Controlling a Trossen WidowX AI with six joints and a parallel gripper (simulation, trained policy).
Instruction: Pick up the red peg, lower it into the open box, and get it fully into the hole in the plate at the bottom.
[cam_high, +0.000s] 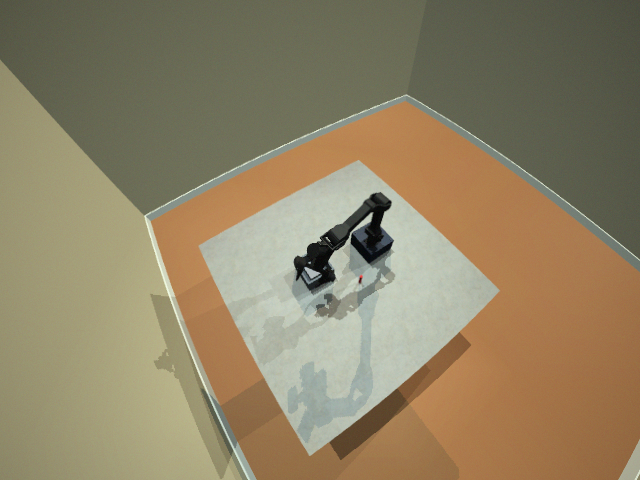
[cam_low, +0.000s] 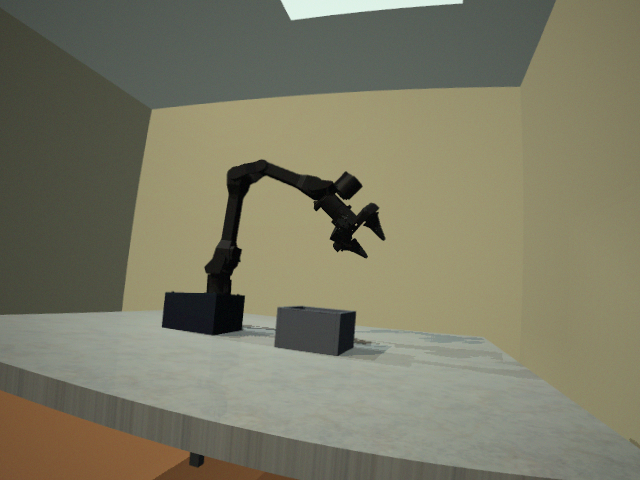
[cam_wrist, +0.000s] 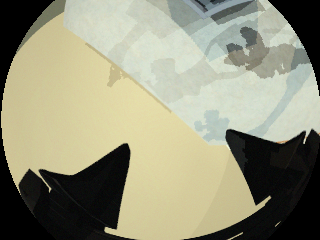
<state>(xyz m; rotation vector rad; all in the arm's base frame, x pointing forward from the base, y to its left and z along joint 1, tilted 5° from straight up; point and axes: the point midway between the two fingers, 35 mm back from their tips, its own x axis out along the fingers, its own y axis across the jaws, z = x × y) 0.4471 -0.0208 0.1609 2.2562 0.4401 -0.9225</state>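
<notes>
Right now the red peg is 270 mm behind my gripper tip, 100 mm to the left of it and 240 mm below it. The rest, counted from my gripper tip: dark box: 140 mm behind, 110 mm to the right, 250 mm below.
</notes>
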